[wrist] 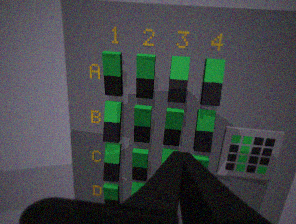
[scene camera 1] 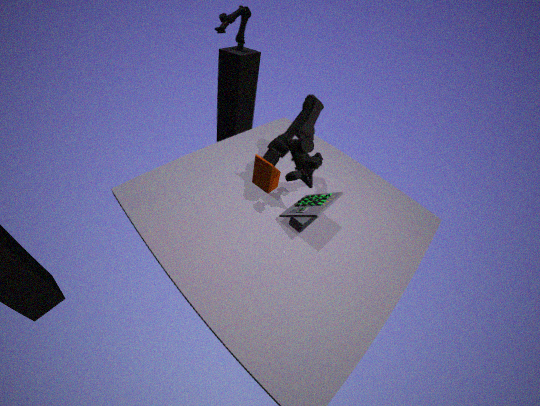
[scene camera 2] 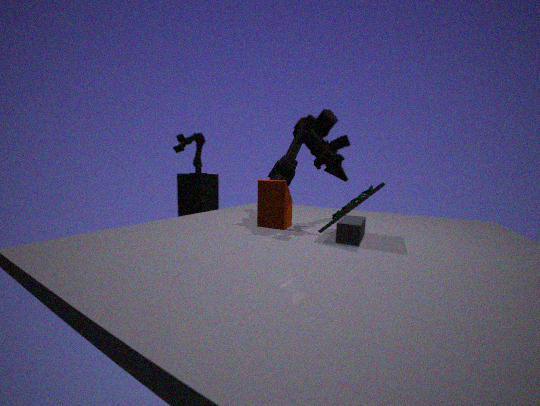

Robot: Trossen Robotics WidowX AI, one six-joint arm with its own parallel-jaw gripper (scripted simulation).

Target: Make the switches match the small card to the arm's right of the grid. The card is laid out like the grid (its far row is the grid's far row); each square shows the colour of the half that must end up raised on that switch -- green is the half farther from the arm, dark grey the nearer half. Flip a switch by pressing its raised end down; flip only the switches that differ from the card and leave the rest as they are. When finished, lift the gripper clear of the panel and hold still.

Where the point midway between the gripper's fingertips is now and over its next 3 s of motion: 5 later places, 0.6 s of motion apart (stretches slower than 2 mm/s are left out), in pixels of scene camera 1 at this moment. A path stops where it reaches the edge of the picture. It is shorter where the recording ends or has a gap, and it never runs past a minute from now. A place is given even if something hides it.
My gripper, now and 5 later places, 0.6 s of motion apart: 311,187; 315,196; 315,199; 316,199; 316,200; 313,195
